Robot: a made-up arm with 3 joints.
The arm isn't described. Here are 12 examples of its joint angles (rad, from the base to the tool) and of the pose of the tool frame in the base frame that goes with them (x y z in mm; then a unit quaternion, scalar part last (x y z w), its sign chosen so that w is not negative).
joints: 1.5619 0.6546 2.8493
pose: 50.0 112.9 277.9 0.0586 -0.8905 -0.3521 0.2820
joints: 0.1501 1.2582 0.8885
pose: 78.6 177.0 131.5 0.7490 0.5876 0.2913 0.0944
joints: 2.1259 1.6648 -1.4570
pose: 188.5 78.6 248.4 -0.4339 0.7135 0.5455 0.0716
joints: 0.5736 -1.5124 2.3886
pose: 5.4 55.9 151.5 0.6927 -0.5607 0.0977 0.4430
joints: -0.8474 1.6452 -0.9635
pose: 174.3 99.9 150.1 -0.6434 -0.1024 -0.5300 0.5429
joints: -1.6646 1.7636 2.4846
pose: 313.5 108.4 126.4 -0.1152 -0.0535 0.4592 0.8792
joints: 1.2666 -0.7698 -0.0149
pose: -53.1 148.3 323.8 -0.1765 -0.7145 0.6547 0.1725
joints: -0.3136 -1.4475 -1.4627
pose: 103.5 92.9 -73.7 0.7558 0.0898 -0.2817 0.5843
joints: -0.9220 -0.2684 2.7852
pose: 261.1 100.4 12.1 -0.4999 0.7083 -0.1946 0.4588
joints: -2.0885 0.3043 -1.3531
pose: 334.2 193.9 213.9 -0.6275 -0.0915 -0.7644 0.1162
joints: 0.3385 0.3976 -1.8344
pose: 114.0 167.6 91.9 -0.8709 0.3285 0.3135 0.1879
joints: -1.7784 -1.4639 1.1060
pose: 368.2 57.4 31.4 0.2932 0.4292 -0.4957 0.6958
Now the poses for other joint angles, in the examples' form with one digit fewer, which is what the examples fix.
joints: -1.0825 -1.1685 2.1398
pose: 253 63 -2 -0.287 0.752 -0.495 0.328
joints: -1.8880 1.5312 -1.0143
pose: 228 111 163 -0.339 -0.346 -0.775 0.406
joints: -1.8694 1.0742 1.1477
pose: 329 175 119 0.121 0.237 0.668 0.695
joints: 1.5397 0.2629 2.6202
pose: 35 111 295 0.129 -0.846 -0.313 0.412
